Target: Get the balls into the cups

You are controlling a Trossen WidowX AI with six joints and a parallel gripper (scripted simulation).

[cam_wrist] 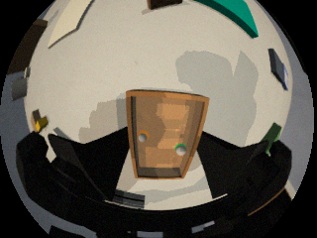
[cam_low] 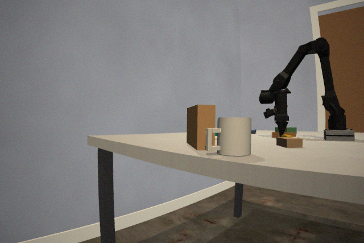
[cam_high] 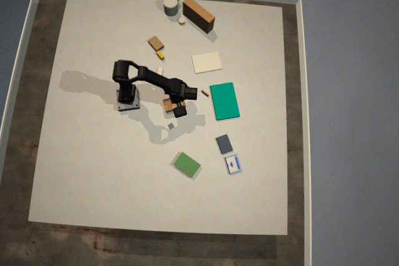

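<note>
The wooden puzzle is 30 mm below my hand and 10 mm behind it. Also, from my hand: yellow block 250 mm to the left, 130 mm behind, 20 mm below; then teal board 250 mm ahead, 50 mm to the left, 30 mm below; then grey square 130 mm to the right, 40 mm below, 10 mm behind.
</note>
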